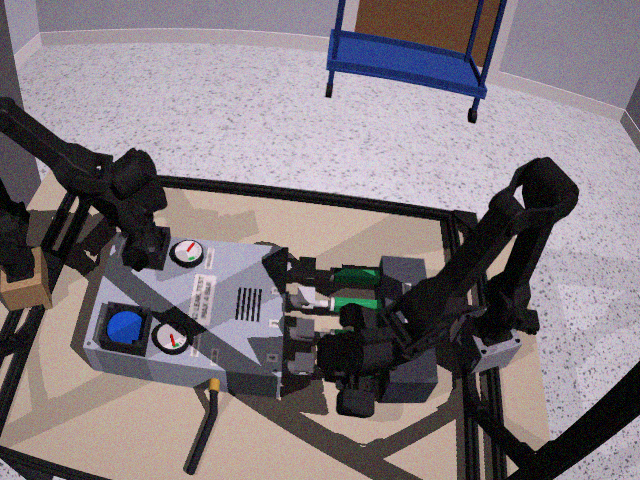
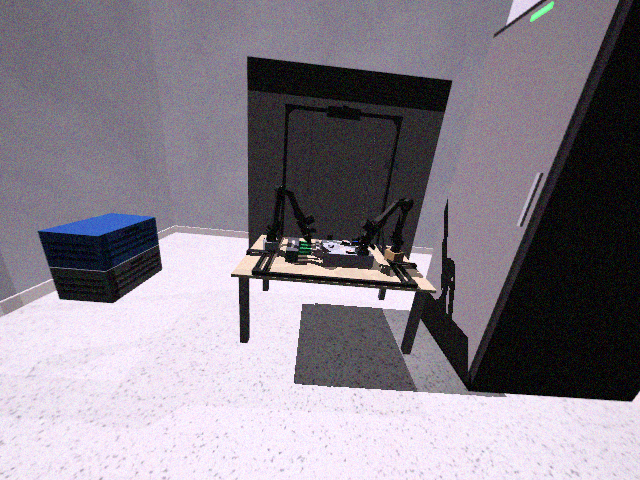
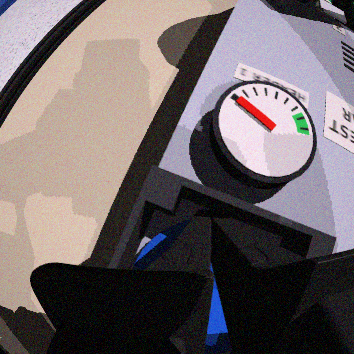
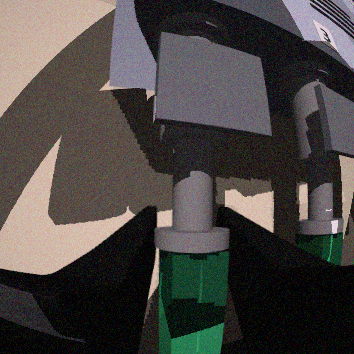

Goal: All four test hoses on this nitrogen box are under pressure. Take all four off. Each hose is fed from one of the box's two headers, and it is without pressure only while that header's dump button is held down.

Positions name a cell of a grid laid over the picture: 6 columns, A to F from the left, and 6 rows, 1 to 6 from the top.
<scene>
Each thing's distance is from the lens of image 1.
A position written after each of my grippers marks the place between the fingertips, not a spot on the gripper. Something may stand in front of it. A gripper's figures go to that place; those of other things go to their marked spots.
my left gripper (image 1: B4): 1.02 m
my right gripper (image 1: D5): 0.92 m
grey nitrogen box (image 1: C4): 0.94 m
test hose (image 1: D4): 1.02 m
dark block (image 1: D5): 0.89 m
The marked spots on the test hose and the dark block are 0.26 m apart.
</scene>
